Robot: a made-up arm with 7 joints.
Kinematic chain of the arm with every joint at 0, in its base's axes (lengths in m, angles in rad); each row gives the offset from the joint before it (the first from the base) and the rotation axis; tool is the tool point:
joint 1: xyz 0 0 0.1 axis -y
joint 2: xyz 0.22 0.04 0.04 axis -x
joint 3: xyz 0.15 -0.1 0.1 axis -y
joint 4: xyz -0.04 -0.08 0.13 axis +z
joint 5: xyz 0.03 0.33 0 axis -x
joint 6: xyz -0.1 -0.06 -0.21 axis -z
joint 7: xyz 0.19 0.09 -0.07 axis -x
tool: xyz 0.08 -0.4 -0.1
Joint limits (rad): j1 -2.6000..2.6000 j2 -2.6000..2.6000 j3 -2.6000..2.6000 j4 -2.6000..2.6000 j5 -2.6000..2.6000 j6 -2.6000..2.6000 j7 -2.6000..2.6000
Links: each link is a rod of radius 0.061 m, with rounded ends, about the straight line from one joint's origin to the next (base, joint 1, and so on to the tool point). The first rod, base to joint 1, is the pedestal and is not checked.
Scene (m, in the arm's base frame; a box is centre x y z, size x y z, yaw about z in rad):
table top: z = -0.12
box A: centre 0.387 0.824 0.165 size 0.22 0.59 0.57 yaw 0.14
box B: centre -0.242 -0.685 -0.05 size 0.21 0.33 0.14 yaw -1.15
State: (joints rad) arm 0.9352 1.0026 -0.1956 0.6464 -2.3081 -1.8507 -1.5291
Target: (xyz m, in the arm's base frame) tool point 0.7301 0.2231 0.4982
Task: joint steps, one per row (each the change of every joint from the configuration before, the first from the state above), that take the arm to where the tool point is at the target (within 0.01 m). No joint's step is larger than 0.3 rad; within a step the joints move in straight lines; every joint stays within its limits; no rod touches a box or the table.
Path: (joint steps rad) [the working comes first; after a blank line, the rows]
Joints at the target: 2.0257 1.6399 0.0558 -0.0096 -1.4198 -1.9830 -1.4155
Straight joint move there: touches box A, the table top.

1: 0.1022 -0.0161 -0.1180 -0.2913 -0.0412 0.2173 -0.0254
2: 0.1021 -0.0162 -0.1180 -0.2913 -0.0411 0.2173 -0.0253
3: 0.1022 -0.0161 -0.1180 -0.2913 -0.0412 0.2173 -0.0254
4: 0.1021 -0.0162 -0.1180 -0.2913 -0.0412 0.2174 -0.0254
5: 0.0506 0.1653 0.0445 0.0577 0.0840 -0.1343 0.2764
6: 0.0505 0.1653 0.0445 0.0577 0.0840 -0.1343 0.2763
7: 0.0506 0.1653 0.0446 0.0578 0.0841 -0.1343 0.2764
8: 0.0506 0.1653 0.0445 0.0577 0.0840 -0.1343 0.2763
9: 0.0505 0.1654 0.0446 0.0577 0.0840 -0.1342 0.2764
10: 0.1073 -0.0312 0.1251 0.0552 0.1582 -0.0826 -0.2917
11: 0.1072 -0.0312 0.1252 0.0551 0.1582 -0.0825 -0.2917
12: 0.1073 -0.0312 0.1252 0.0552 0.1583 -0.0826 -0.2916
13: 0.1073 -0.0311 0.1252 0.0551 0.1582 -0.0825 -0.2917

